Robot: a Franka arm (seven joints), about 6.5 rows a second.
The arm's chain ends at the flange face. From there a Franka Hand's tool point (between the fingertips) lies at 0.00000 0.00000 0.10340 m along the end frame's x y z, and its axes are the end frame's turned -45 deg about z.
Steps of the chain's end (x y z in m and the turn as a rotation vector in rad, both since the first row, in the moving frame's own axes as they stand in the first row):
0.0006 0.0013 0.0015 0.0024 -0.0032 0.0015
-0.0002 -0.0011 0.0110 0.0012 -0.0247 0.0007
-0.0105 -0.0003 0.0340 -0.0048 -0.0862 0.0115
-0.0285 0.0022 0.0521 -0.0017 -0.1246 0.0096
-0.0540 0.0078 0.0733 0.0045 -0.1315 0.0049
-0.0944 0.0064 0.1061 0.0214 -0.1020 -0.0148
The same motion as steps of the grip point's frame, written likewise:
-0.0006 0.0009 0.0015 0.0040 -0.0006 0.0015
-0.0011 -0.0028 0.0110 0.0183 -0.0166 0.0007
-0.0138 -0.0136 0.0336 0.0576 -0.0643 0.0115
-0.0309 -0.0276 0.0513 0.0869 -0.0893 0.0096
-0.0529 -0.0426 0.0724 0.0962 -0.0898 0.0049
-0.0772 -0.0712 0.1055 0.0873 -0.0570 -0.0148

